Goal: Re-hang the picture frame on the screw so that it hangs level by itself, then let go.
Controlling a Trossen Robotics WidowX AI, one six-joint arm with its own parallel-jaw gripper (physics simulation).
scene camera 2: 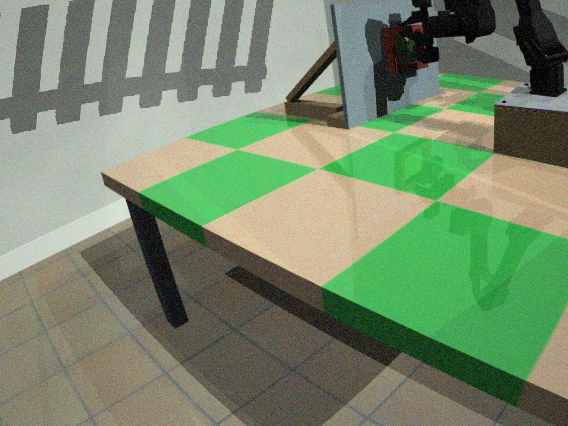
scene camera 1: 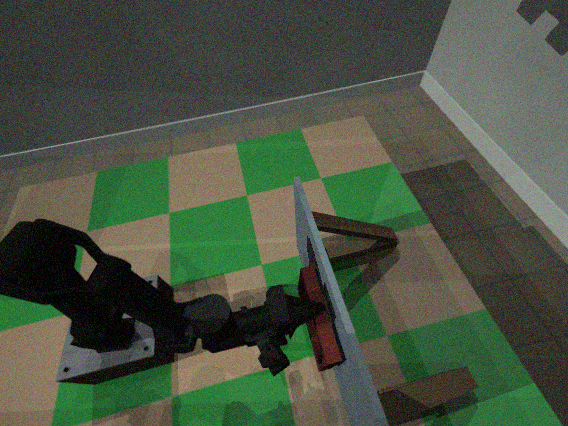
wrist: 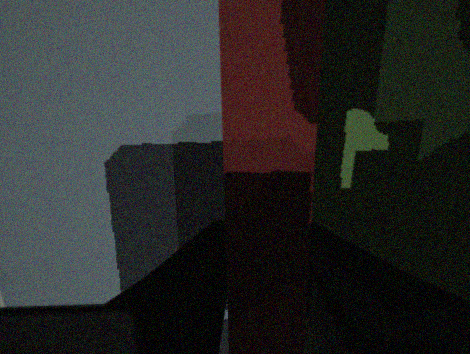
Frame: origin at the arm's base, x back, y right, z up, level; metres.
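Where they show: gripper, between the fingertips: (scene camera 2: 399, 29) (scene camera 1: 324, 308) (wrist: 259, 233); arm's base, origin of its link: (scene camera 2: 548, 91) (scene camera 1: 116, 334).
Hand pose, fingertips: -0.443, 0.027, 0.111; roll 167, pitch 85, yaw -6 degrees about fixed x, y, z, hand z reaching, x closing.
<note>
Each offset is from my fingertips to the top centre of the thing, as dx, dy, dz. "*": to the spot under its first point. Level surfaces: height alone.
The picture frame, a red square frame {+0.012, +0.004, +0.013} (scene camera 1: 328, 341) (scene camera 2: 391, 52) (wrist: 267, 100) with a green picture inside, is at the near face of the upright blue-grey board (scene camera 1: 361, 392) (scene camera 2: 354, 75) (wrist: 75, 90). My gripper (scene camera 1: 316, 308) (scene camera 2: 424, 44) (wrist: 259, 233) is shut on one red bar of the picture frame. In the wrist view the bar runs nearly straight up between the dark fingers. In the scene camera 2 view the frame looks close to level. The screw is hidden, so I cannot tell whether the frame rests on it.
Brown wooden braces (scene camera 1: 357, 226) (scene camera 2: 312, 72) prop the board from behind, with another wooden foot {* -0.179, +0.136, -0.084} (scene camera 1: 435, 387) near its other end. The arm's grey base plate (scene camera 1: 107, 361) (scene camera 2: 510, 101) stands on the green and tan checkered table {dz -0.223} (scene camera 1: 205, 170) (scene camera 2: 320, 225). Walls stand beyond the table.
</note>
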